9 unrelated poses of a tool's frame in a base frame.
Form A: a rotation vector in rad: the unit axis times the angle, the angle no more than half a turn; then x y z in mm.
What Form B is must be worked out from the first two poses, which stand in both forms.
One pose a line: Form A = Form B
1.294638 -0.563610 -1.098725 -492.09 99.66 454.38 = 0.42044 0.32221 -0.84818 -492.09; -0.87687 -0.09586 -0.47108 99.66; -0.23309 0.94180 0.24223 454.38; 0 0 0 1
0.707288 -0.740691 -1.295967 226.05 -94.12 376.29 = 0.11728 0.57447 -0.81008 226.05; -0.98956 0.13644 -0.04651 -94.12; 0.08381 0.80708 0.58447 376.29; 0 0 0 1
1.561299 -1.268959 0.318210 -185.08 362.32 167.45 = 0.40211 -0.83166 -0.38294 -185.08; -0.55256 0.11307 -0.82577 362.32; 0.73006 0.54365 -0.41408 167.45; 0 0 0 1
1.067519 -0.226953 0.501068 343.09 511.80 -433.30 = 0.86604 -0.49628 0.06061 343.09; 0.28176 0.38432 -0.87915 511.80; 0.41302 0.77846 0.47267 -433.30; 0 0 0 1
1.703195 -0.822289 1.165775 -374.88 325.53 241.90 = 0.33786 -0.87308 0.35155 -374.88; -0.03823 -0.38594 -0.92173 325.53; 0.94042 0.29798 -0.16377 241.90; 0 0 0 1
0.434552 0.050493 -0.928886 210.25 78.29 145.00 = 0.60401 0.78411 -0.14263 210.25; -0.76403 0.51877 -0.38359 78.29; -0.22678 0.34066 0.91242 145.00; 0 0 0 1
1.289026 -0.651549 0.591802 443.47 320.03 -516.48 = 0.68516 -0.72043 -0.10740 443.47; 0.03782 0.18244 -0.98249 320.03; 0.72741 0.66910 0.15225 -516.48; 0 0 0 1
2.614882 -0.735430 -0.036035 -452.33 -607.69 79.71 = 0.85961 -0.49252 -0.13603 -452.33; -0.50346 -0.77097 -0.39004 -607.69; 0.08723 0.40377 -0.91069 79.71; 0 0 0 1
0.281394 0.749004 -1.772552 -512.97 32.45 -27.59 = -0.33673 0.92453 0.17846 -512.97; -0.77236 -0.16280 -0.61396 32.45; -0.53858 -0.34458 0.76890 -27.59; 0 0 0 1
